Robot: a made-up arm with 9 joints. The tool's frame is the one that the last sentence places.
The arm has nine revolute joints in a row. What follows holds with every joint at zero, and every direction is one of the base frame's.
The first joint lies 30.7 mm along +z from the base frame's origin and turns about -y.
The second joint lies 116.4 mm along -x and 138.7 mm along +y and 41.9 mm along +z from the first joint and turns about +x.
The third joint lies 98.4 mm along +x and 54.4 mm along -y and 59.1 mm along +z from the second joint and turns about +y.
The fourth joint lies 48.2 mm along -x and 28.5 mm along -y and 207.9 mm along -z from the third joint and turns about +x.
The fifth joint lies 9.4 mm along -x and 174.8 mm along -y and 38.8 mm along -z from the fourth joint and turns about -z.
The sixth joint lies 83.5 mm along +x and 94 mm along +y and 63.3 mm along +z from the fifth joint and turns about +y.
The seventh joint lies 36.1 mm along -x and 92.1 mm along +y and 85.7 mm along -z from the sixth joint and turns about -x.
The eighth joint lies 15 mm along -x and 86.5 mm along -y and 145.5 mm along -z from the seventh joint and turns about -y.
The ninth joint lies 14 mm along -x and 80.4 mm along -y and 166.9 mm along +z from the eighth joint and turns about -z.
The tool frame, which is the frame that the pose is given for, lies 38.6 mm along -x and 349.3 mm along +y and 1 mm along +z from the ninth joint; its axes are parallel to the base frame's.
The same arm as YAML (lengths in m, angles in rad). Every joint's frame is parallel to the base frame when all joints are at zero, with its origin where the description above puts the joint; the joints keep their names.
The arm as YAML. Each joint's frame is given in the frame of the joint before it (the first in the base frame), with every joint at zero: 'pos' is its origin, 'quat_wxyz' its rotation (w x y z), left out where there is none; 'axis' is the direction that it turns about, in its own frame. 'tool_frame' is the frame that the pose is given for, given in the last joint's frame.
length_unit: m
angle_unit: rad
joints:
  - joint: joint 1
    pos: [0.0, 0.0, 0.0307]
    axis: [0.0, -1.0, 0.0]
  - joint: joint 2
    pos: [-0.1164, 0.1387, 0.0419]
    axis: [1.0, 0.0, 0.0]
  - joint: joint 3
    pos: [0.0984, -0.0544, 0.0591]
    axis: [0.0, 1.0, 0.0]
  - joint: joint 4
    pos: [-0.0482, -0.0285, -0.2079]
    axis: [1.0, 0.0, 0.0]
  - joint: joint 5
    pos: [-0.0094, -0.1748, -0.0388]
    axis: [0.0, 0.0, -1.0]
  - joint: joint 6
    pos: [0.0835, 0.094, 0.0633]
    axis: [0.0, 1.0, 0.0]
  - joint: joint 7
    pos: [-0.0361, 0.0921, -0.0857]
    axis: [-1.0, 0.0, 0.0]
  - joint: joint 8
    pos: [-0.015, -0.0865, -0.1455]
    axis: [0.0, -1.0, 0.0]
  - joint: joint 9
    pos: [-0.014, -0.0804, 0.1669]
    axis: [0.0, 0.0, -1.0]
tool_frame:
  pos: [-0.0386, 0.3493, 0.001]

